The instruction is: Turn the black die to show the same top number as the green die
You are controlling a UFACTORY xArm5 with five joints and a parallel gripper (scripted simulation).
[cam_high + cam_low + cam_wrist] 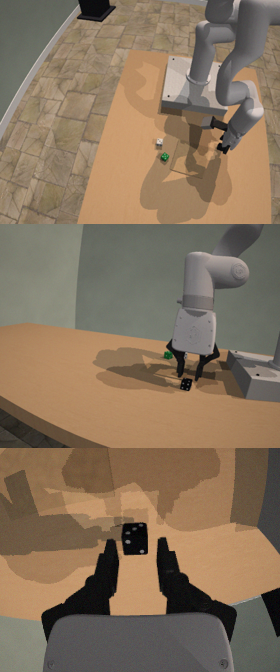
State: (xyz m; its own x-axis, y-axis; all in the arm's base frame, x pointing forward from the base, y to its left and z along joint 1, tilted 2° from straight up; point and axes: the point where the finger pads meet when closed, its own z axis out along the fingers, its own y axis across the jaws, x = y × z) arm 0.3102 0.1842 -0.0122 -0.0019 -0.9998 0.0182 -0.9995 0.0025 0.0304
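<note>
Now: hand 40 mm above the black die. Also, from my hand: tan mat 110 mm to the right, 90 mm ahead, 50 mm below; then green die 210 mm to the right, 130 mm ahead, 40 mm below; then white die 260 mm to the right, 70 mm ahead, 40 mm below.
</note>
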